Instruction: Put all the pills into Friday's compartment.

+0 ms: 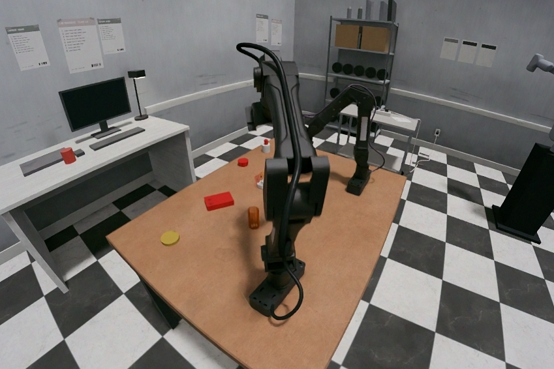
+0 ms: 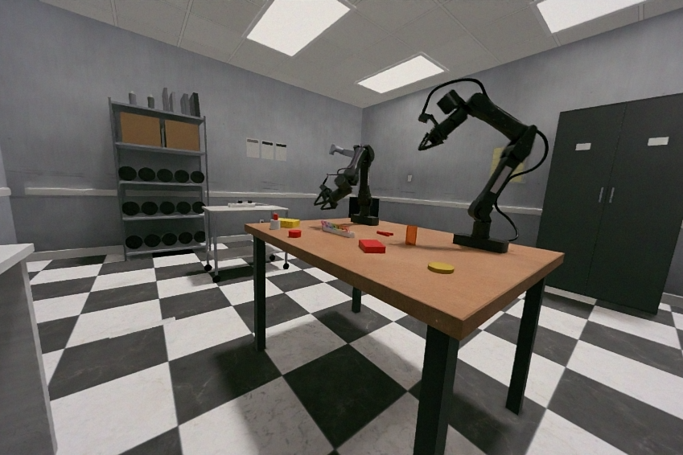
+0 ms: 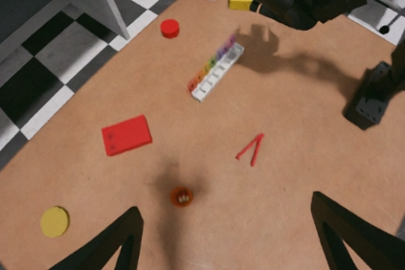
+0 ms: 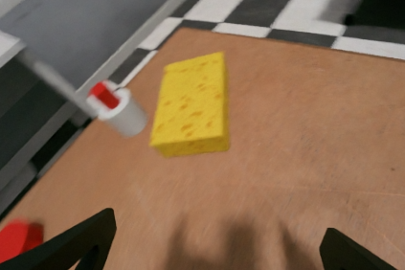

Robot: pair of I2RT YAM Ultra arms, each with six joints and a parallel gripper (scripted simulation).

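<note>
The orange pill bottle lies 130 mm behind my right hand, 510 mm to the left of it and 100 mm below it.
</note>
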